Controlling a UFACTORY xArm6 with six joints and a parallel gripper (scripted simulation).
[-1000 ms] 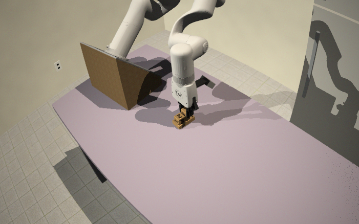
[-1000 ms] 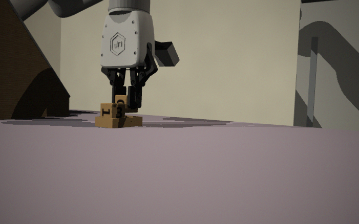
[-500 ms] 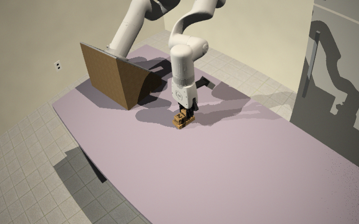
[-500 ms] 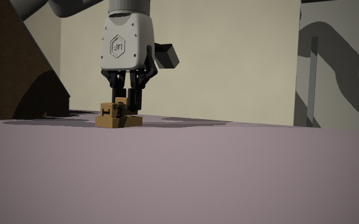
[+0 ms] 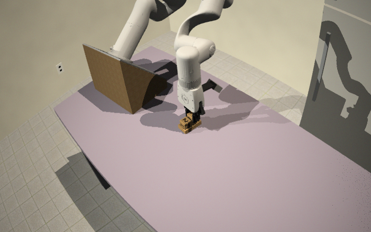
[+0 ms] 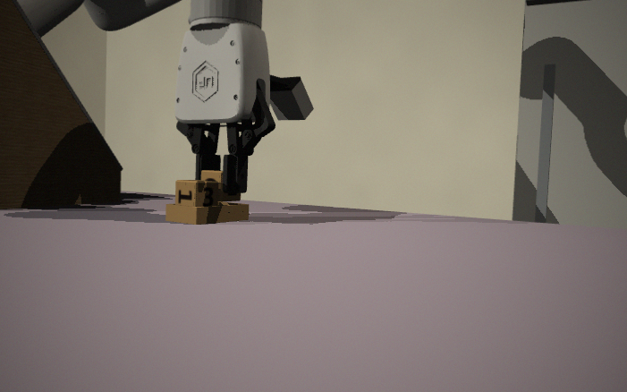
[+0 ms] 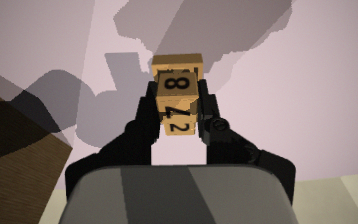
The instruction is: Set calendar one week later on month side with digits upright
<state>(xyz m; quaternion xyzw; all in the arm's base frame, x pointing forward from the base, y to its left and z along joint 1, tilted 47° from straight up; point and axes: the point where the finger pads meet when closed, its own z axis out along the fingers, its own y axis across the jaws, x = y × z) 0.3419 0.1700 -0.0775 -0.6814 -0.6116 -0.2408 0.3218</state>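
Right now my hand is 40 mm above the wooden calendar tray and 20 mm to the left of it. Round my hand: cube (30 mm to the right, 20 mm below).
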